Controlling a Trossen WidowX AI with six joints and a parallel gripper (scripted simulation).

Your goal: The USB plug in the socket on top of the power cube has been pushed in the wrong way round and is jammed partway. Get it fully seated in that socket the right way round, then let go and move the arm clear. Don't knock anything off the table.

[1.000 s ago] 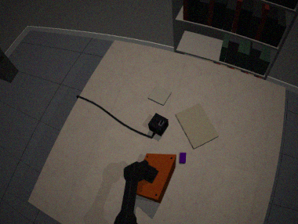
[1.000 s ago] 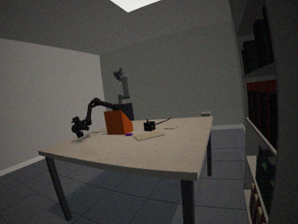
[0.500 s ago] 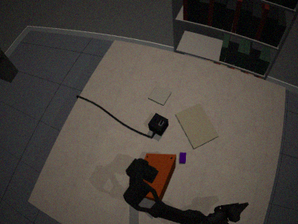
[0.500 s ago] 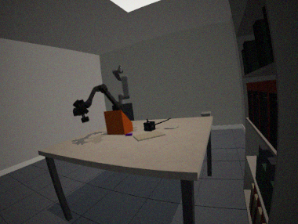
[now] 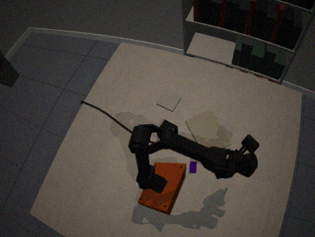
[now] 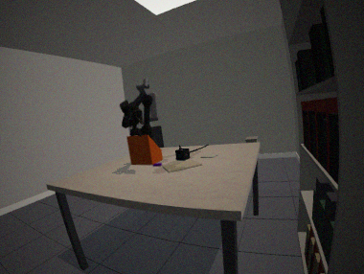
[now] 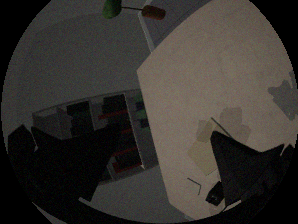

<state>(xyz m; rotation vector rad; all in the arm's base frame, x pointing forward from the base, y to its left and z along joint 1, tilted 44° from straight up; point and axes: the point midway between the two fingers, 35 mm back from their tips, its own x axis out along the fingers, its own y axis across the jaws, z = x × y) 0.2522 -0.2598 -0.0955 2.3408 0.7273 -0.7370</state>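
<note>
The grey USB plug is 360 mm to the left of my gripper tip, 190 mm below it and 20 mm ahead of it. Round my gripper tip: flat beige pad (280 mm below, 200 mm to the left, 120 mm ahead); then small purple block (270 mm below, 190 mm to the left, 90 mm behind); then USB socket (370 mm to the left, 210 mm below, 10 mm ahead).
</note>
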